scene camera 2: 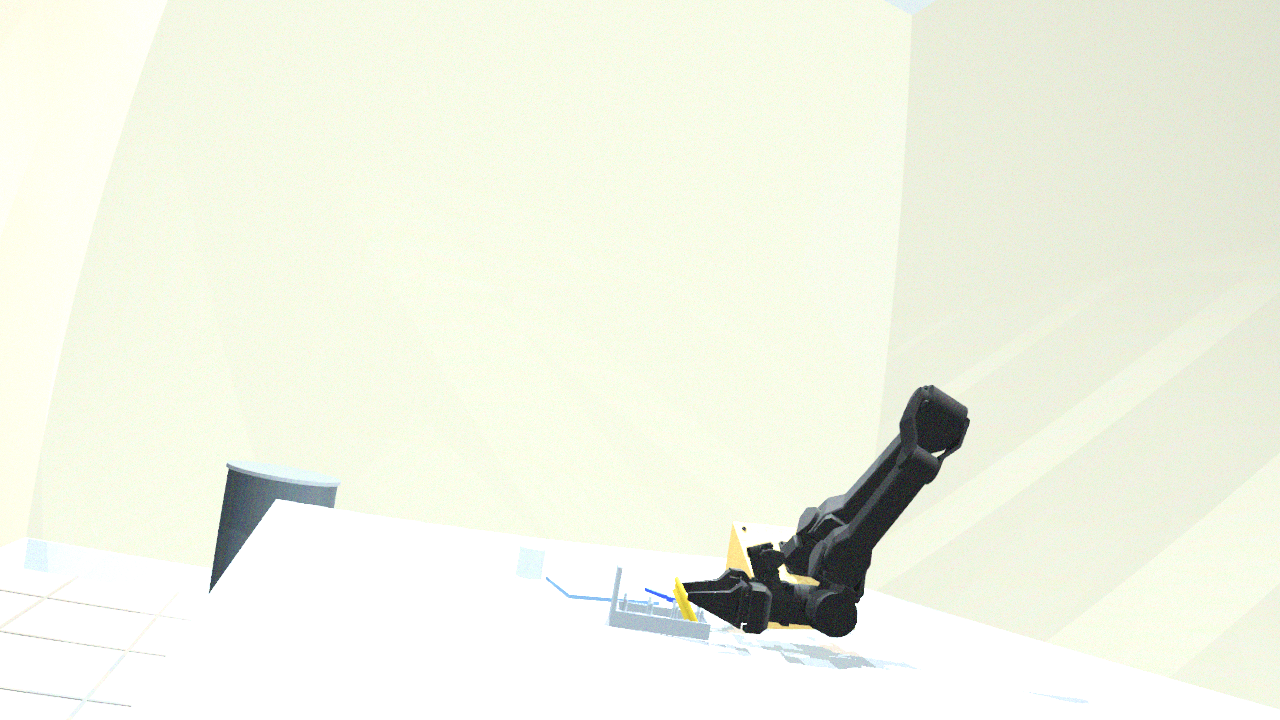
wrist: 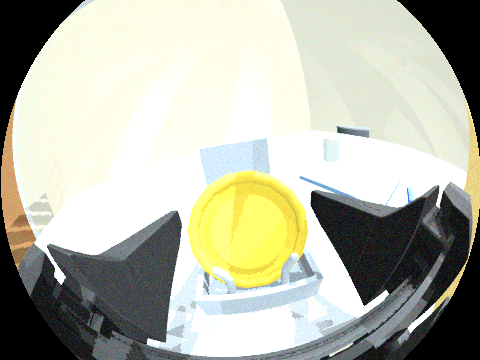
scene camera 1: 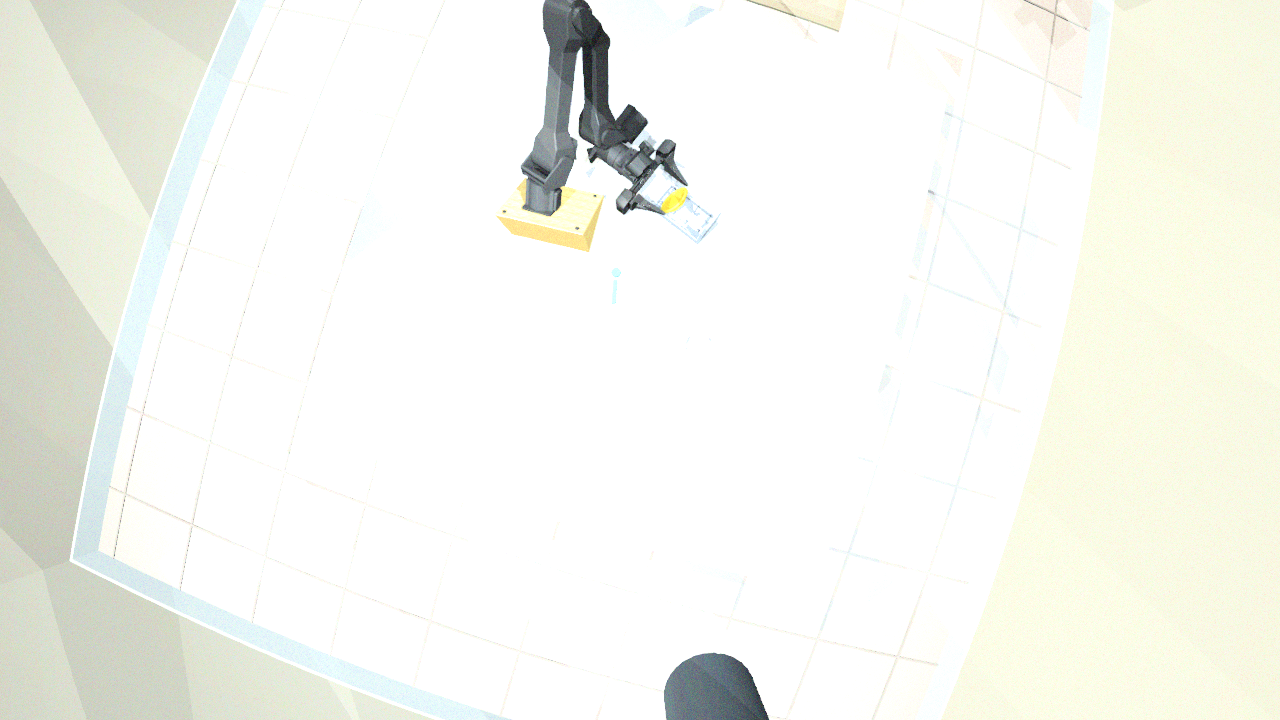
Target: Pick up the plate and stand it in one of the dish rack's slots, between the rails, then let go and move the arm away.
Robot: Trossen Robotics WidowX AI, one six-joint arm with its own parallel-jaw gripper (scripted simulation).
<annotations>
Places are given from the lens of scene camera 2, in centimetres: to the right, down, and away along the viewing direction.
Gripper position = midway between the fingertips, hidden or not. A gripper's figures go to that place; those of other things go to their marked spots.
gripper (scene camera 2: 683, 591): 6, 32, 96
pale grey dish rack (scene camera 2: 650, 618): 1, 34, 92
white cup (scene camera 2: 530, 565): -18, 33, 115
The marked spots on the pale grey dish rack and the white cup are 30 cm apart.
</annotations>
